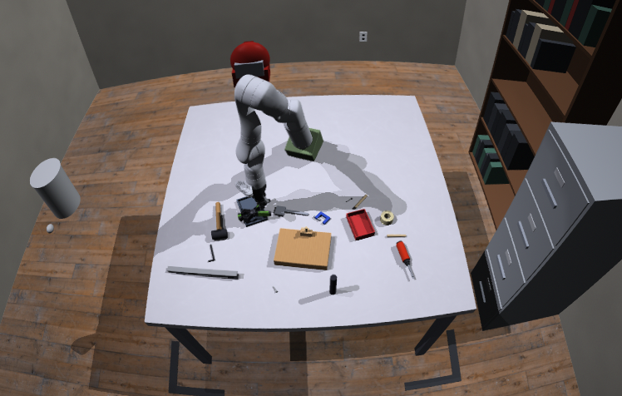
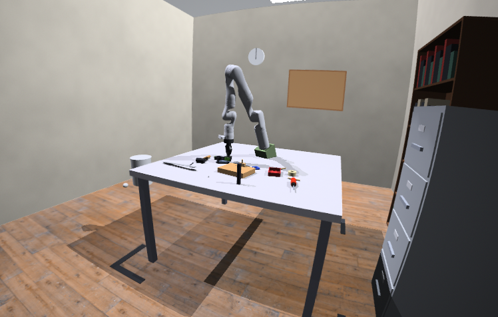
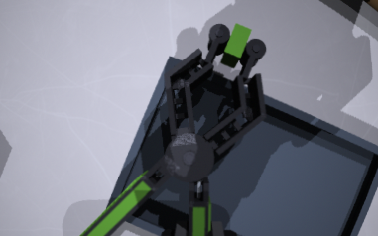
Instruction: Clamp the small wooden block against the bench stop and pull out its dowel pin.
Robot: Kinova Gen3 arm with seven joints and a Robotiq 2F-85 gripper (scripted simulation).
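Right now my hand is 40 mm to the left of the dark grey tray, 40 mm above it and 10 mm past it. The rest, counted from my hand: round dowel pin: 180 mm to the left, 150 mm ahead, 20 mm above; grey t-shaped tool: 110 mm to the left, 40 mm below, 20 mm ahead; wooden block: 180 mm to the left, 150 mm ahead.
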